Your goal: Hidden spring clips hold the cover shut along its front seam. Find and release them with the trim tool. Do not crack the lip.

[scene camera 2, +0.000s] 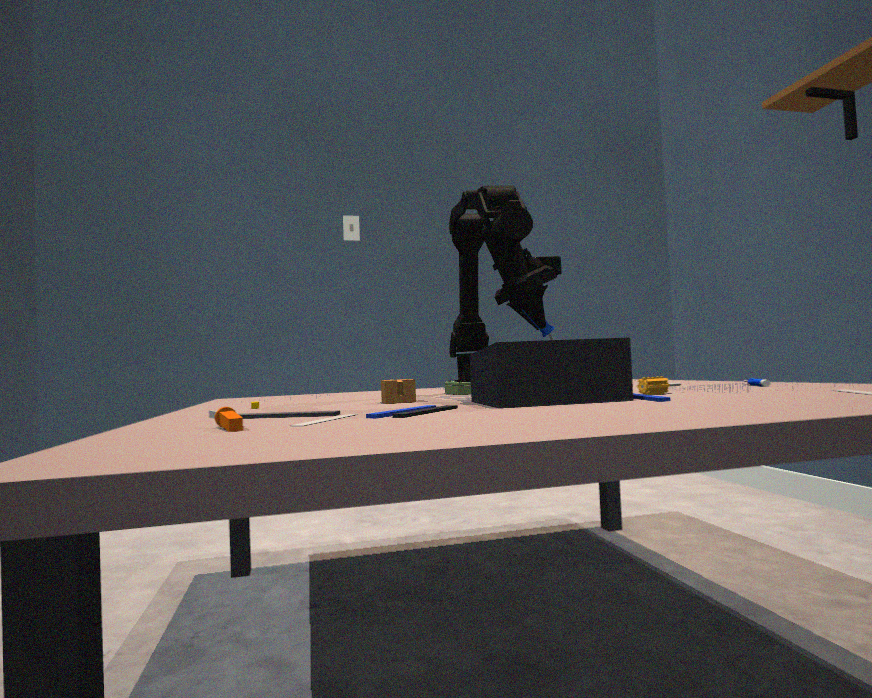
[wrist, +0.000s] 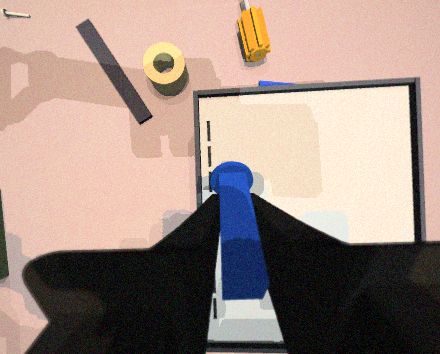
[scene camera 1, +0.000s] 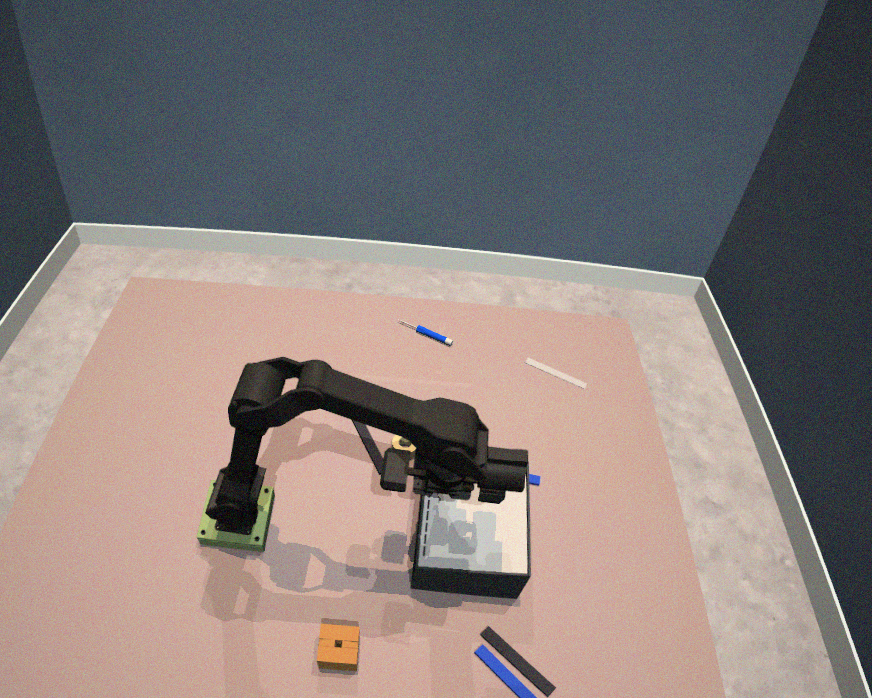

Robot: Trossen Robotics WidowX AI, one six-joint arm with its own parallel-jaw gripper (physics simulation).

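Places are measured from the arm's base along level axes (x ahead, y left, z up), in centimetres.
Pixels of known places: gripper, fingertip midpoint: (scene camera 2: 541, 328) (wrist: 232, 200); arm's base, link origin: (scene camera 2: 470, 381) (scene camera 1: 236, 516).
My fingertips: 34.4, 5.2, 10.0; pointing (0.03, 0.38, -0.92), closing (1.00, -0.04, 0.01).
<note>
For each thing: its top centre in the pictures, then the offset to it from my fingertips, as dx, dy, dz. "pt": a spot on its surface instead. Level surfaces: height alone.
- dark box, top centre: (wrist: 312, 221) (scene camera 1: 476, 510) (scene camera 2: 543, 342) +6.4, -2.4, -2.9
- table with a pale cover, surface height: dz -3.6
- yellow ring, top centre: (wrist: 163, 62) (scene camera 1: 405, 442) -6.3, +15.5, -10.5
- dark bar, top centre: (wrist: 113, 70) (scene camera 1: 368, 441) -13.4, +16.1, -12.5
- orange-yellow ribbed handle, surface spot: (wrist: 254, 34) (scene camera 2: 648, 380) pt +4.8, +18.4, -10.3
- orange block, top centre: (scene camera 1: 338, 643) (scene camera 2: 397, 379) -13.5, -25.6, -8.5
- blue strip, top centre: (scene camera 2: 403, 409) (scene camera 1: 511, 680) +14.0, -28.3, -12.4
- blue screwdriver, top centre: (scene camera 1: 424, 327) (scene camera 2: 754, 377) -4.5, +48.8, -11.2
A dark box (scene camera 1: 469, 582) (scene camera 2: 556, 372) (wrist: 420, 165) stands on the table with a pale cover (scene camera 1: 509, 538) (wrist: 365, 150) set in its top. A row of short dark slots (wrist: 209, 156) runs along the cover's edge on the arm's side; part of the row is hidden behind the tool and fingers. My gripper (scene camera 2: 541, 323) (wrist: 232, 200) is shut on the blue handle of the trim tool (scene camera 2: 546, 330) (wrist: 240, 240), tilted above the slotted edge. A thin tip shows below the handle in scene camera 2, close to the box top; whether it touches is not clear. The clips do not show.
A yellow ring (scene camera 1: 403, 443) (wrist: 175, 64) and a dark bar (wrist: 114, 71) lie beside the box, near an orange-yellow ribbed handle (scene camera 2: 652, 385) (wrist: 254, 34). An orange block (scene camera 1: 338, 646) (scene camera 2: 397, 390), a blue strip (scene camera 1: 504, 671) and a blue screwdriver (scene camera 1: 434, 335) lie farther off.
</note>
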